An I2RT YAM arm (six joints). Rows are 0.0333 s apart.
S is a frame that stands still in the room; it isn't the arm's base.
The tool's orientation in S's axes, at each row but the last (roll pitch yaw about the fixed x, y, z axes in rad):
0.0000, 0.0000, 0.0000
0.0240, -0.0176, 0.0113
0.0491, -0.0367, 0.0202
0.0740, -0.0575, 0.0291
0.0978, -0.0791, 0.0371
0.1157, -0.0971, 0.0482
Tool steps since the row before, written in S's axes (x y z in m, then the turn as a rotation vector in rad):
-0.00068, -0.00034, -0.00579, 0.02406, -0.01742, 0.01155
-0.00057, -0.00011, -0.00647, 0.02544, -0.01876, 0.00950
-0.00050, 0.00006, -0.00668, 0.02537, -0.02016, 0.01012
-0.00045, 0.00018, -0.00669, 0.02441, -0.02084, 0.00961
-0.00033, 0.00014, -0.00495, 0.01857, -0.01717, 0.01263
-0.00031, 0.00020, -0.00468, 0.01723, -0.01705, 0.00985
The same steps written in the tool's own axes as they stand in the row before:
-0.00068, -0.00034, -0.00579, 0.02406, -0.01742, 0.01155
-0.00068, -0.00026, -0.00645, 0.02539, -0.01882, 0.00951
-0.00074, -0.00026, -0.00665, 0.02531, -0.02019, 0.01020
-0.00083, -0.00030, -0.00665, 0.02431, -0.02087, 0.00980
-0.00071, -0.00033, -0.00490, 0.01886, -0.01667, 0.01286
-0.00075, -0.00032, -0.00462, 0.01727, -0.01679, 0.01022

